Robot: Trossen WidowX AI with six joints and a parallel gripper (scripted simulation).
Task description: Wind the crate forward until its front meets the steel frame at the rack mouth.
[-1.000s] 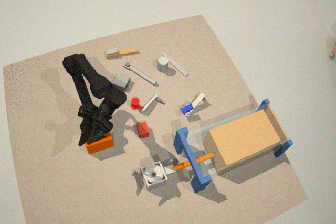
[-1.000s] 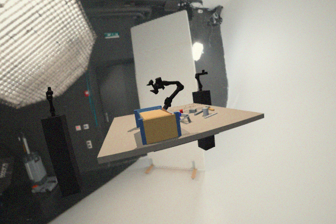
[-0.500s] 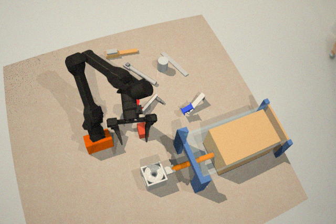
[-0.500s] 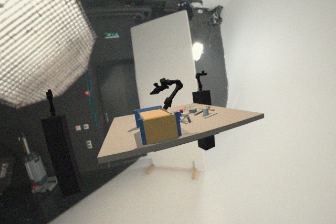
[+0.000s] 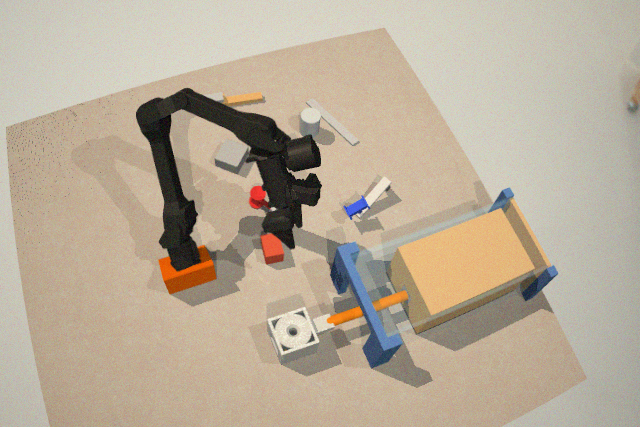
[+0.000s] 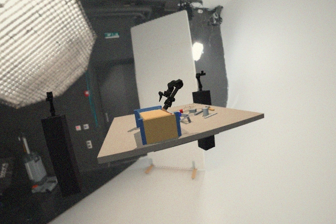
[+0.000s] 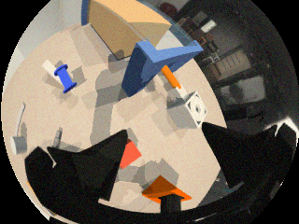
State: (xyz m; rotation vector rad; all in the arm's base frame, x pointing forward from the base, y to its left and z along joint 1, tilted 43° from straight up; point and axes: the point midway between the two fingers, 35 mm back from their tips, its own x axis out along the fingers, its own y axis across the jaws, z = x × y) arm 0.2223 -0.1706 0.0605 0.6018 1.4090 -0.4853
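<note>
Now: the red-knobbed winch handle 6 cm ahead of my gripper tip, 18 cm to the left of it and 15 cm below it. Also, from my gripper tip: hand winch 12 cm behind, 17 cm to the right, 13 cm below; then blue steel frame 6 cm ahead, 19 cm to the right, 6 cm below; then red knob 1 cm ahead, 19 cm to the left, 14 cm below.
</note>
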